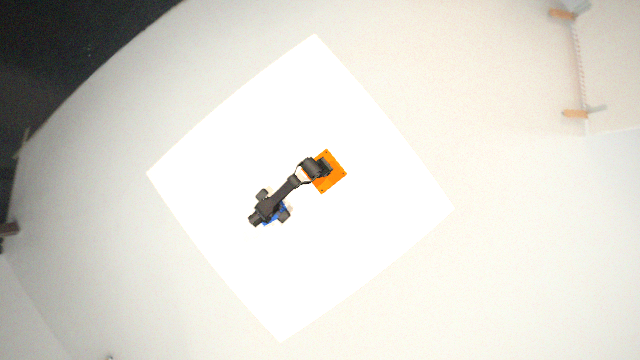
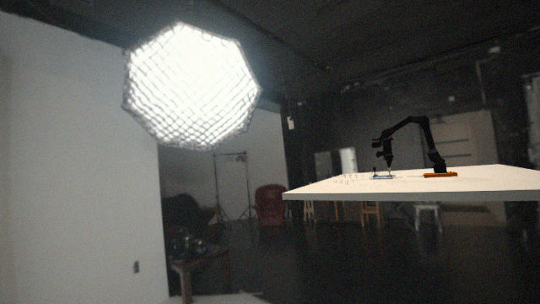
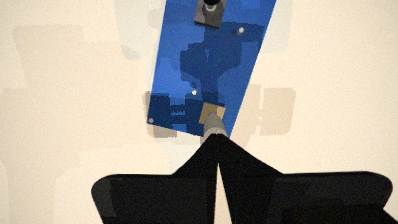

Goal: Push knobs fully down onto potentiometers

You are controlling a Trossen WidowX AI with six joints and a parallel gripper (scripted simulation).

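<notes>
Right now the grey potentiometer is 100 mm ahead of my gripper tip, 20 mm below it and 10 mm to the left of it. From my gripper tip the other things lie so: pale grey knob 10 mm below.
</notes>
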